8 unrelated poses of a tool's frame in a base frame.
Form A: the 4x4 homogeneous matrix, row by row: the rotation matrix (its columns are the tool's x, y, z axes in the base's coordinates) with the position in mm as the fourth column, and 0 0 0 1 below. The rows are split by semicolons.
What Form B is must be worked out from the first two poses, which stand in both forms.
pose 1, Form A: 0.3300 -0.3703 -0.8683 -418.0; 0.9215 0.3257 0.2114 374.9; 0.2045 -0.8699 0.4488 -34.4; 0 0 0 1
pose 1, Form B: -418.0 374.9 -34.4; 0.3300 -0.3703 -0.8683; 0.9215 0.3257 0.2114; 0.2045 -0.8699 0.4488
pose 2, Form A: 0.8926 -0.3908 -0.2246 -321.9; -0.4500 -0.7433 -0.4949 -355.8; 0.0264 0.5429 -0.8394 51.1; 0 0 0 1
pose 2, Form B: -321.9 -355.8 51.1; 0.8926 -0.3908 -0.2246; -0.4500 -0.7433 -0.4949; 0.0264 0.5429 -0.8394
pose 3, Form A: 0.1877 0.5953 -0.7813 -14.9; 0.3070 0.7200 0.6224 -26.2; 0.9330 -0.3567 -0.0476 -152.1; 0 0 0 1
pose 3, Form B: -14.9 -26.2 -152.1; 0.1877 0.5953 -0.7813; 0.3070 0.7200 0.6224; 0.9330 -0.3567 -0.0476
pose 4, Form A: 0.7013 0.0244 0.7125 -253.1; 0.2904 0.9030 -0.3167 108.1; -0.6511 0.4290 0.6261 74.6; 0 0 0 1
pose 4, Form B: -253.1 108.1 74.6; 0.7013 0.0244 0.7125; 0.2904 0.9030 -0.3167; -0.6511 0.4290 0.6261
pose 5, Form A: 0.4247 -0.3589 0.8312 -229.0; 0.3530 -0.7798 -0.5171 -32.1; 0.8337 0.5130 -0.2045 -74.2; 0 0 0 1
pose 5, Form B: -229.0 -32.1 -74.2; 0.4247 -0.3589 0.8312; 0.3530 -0.7798 -0.5171; 0.8337 0.5130 -0.2045
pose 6, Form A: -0.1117 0.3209 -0.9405 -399.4; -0.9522 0.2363 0.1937 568.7; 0.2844 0.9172 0.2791 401.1; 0 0 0 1
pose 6, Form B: -399.4 568.7 401.1; -0.1117 0.3209 -0.9405; -0.9522 0.2363 0.1937; 0.2844 0.9172 0.2791
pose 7, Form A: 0.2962 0.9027 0.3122 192.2; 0.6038 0.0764 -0.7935 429.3; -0.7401 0.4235 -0.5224 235.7; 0 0 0 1
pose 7, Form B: 192.2 429.3 235.7; 0.2962 0.9027 0.3122; 0.6038 0.0764 -0.7935; -0.7401 0.4235 -0.5224
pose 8, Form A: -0.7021 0.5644 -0.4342 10.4; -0.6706 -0.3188 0.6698 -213.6; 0.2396 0.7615 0.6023 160.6; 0 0 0 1
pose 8, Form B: 10.4 -213.6 160.6; -0.7021 0.5644 -0.4342; -0.6706 -0.3188 0.6698; 0.2396 0.7615 0.6023
